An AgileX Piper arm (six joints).
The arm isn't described. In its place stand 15 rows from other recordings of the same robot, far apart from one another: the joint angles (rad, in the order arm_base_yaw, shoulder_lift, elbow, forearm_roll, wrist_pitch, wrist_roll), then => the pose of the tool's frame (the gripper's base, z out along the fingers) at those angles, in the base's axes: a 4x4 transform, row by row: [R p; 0 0 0 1], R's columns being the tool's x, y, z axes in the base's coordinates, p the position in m.
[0.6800, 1.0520, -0.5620, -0.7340, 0.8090, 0.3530] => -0.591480 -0.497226 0.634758 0.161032; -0.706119 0.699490 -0.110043 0.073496; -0.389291 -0.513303 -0.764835 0.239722; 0 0 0 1
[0.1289, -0.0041, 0.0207, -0.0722, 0.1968, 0.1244] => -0.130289 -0.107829 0.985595 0.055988; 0.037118 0.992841 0.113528 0.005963; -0.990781 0.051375 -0.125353 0.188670; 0 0 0 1
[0.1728, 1.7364, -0.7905, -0.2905, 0.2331, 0.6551] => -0.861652 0.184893 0.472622 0.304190; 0.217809 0.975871 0.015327 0.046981; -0.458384 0.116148 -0.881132 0.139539; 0 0 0 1
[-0.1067, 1.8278, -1.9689, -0.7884, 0.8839, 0.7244] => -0.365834 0.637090 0.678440 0.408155; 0.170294 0.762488 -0.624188 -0.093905; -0.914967 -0.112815 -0.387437 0.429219; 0 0 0 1
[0.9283, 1.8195, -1.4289, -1.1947, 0.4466, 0.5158] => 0.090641 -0.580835 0.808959 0.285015; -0.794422 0.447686 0.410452 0.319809; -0.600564 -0.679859 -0.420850 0.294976; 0 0 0 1
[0.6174, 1.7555, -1.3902, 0.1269, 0.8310, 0.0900] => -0.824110 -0.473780 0.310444 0.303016; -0.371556 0.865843 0.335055 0.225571; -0.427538 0.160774 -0.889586 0.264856; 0 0 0 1
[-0.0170, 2.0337, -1.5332, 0.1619, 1.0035, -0.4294] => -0.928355 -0.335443 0.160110 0.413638; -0.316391 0.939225 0.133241 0.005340; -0.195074 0.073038 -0.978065 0.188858; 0 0 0 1
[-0.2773, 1.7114, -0.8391, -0.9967, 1.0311, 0.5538] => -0.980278 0.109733 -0.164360 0.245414; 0.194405 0.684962 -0.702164 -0.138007; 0.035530 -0.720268 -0.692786 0.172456; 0 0 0 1
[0.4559, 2.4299, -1.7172, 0.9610, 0.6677, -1.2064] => -0.512942 -0.843062 0.161672 0.423438; -0.591980 0.483790 0.644599 0.259078; -0.621652 0.234935 -0.747231 0.081208; 0 0 0 1
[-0.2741, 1.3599, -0.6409, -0.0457, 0.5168, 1.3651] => 0.057823 0.919567 0.388655 0.222101; 0.991133 -0.006225 -0.132729 -0.064584; -0.119634 0.392883 -0.911773 0.193906; 0 0 0 1
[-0.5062, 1.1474, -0.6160, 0.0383, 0.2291, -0.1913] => -0.612261 0.389587 0.688010 0.198208; 0.164046 0.913835 -0.371476 -0.108978; -0.773450 -0.114576 -0.623416 0.251696; 0 0 0 1
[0.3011, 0.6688, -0.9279, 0.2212, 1.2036, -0.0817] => -0.716342 -0.420326 0.556938 0.080079; -0.223626 0.894390 0.387374 0.044380; -0.660943 0.152947 -0.734685 0.367332; 0 0 0 1
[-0.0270, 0.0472, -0.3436, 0.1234, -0.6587, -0.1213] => 0.859616 0.085384 0.503756 -0.010105; -0.046686 0.994939 -0.088972 -0.006586; -0.508803 0.052964 0.859252 0.367323; 0 0 0 1
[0.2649, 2.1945, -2.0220, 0.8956, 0.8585, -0.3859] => -0.791711 -0.429009 0.434908 0.471943; 0.031195 0.682598 0.730128 0.183732; -0.610099 0.591617 -0.527038 0.282259; 0 0 0 1
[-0.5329, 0.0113, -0.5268, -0.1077, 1.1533, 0.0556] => -0.442220 0.583050 0.681538 -0.013640; 0.274450 0.811392 -0.516061 -0.002336; -0.853884 -0.041165 -0.518832 0.277845; 0 0 0 1
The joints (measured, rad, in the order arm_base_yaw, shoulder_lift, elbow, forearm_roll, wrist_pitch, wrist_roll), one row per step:
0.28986, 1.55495, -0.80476, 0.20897, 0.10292, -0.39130
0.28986, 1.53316, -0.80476, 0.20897, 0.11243, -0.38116
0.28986, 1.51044, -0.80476, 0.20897, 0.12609, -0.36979
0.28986, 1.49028, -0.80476, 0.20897, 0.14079, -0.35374
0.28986, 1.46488, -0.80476, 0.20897, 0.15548, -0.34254
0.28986, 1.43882, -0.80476, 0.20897, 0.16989, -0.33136
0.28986, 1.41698, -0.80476, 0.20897, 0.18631, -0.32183
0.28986, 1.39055, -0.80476, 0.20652, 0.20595, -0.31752
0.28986, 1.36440, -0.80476, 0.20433, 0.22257, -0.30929
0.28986, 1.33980, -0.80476, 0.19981, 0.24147, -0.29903
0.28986, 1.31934, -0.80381, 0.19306, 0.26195, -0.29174
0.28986, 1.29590, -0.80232, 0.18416, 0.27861, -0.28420
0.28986, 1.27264, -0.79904, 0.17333, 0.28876, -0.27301
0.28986, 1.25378, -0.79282, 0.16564, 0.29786, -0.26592
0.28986, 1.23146, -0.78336, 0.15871, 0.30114, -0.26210
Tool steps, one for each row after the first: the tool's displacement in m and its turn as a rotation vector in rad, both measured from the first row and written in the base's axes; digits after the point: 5 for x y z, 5 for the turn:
-0.00241, -0.00053, 0.00614, 0.01171, -0.00930, -0.00540
-0.00529, -0.00112, 0.01223, 0.02389, -0.01514, -0.01085
-0.00811, -0.00168, 0.01740, 0.03839, -0.01638, -0.01925
-0.01155, -0.00242, 0.02407, 0.05108, -0.02373, -0.02414
-0.01521, -0.00323, 0.03086, 0.06401, -0.03195, -0.02891
-0.01866, -0.00394, 0.03618, 0.07414, -0.03455, -0.03227
-0.02295, -0.00489, 0.04251, 0.07928, -0.04024, -0.03020
-0.02717, -0.00588, 0.04883, 0.08780, -0.04758, -0.03132
-0.03146, -0.00690, 0.05444, 0.09476, -0.05131, -0.03242
-0.03552, -0.00790, 0.05838, 0.09569, -0.04997, -0.03063
-0.03990, -0.00914, 0.06312, 0.09632, -0.05516, -0.02868
-0.04416, -0.01053, 0.06758, 0.09857, -0.06438, -0.02944
-0.04816, -0.01179, 0.06994, 0.09859, -0.06786, -0.02939
-0.05274, -0.01330, 0.07250, 0.09833, -0.07781, -0.02825

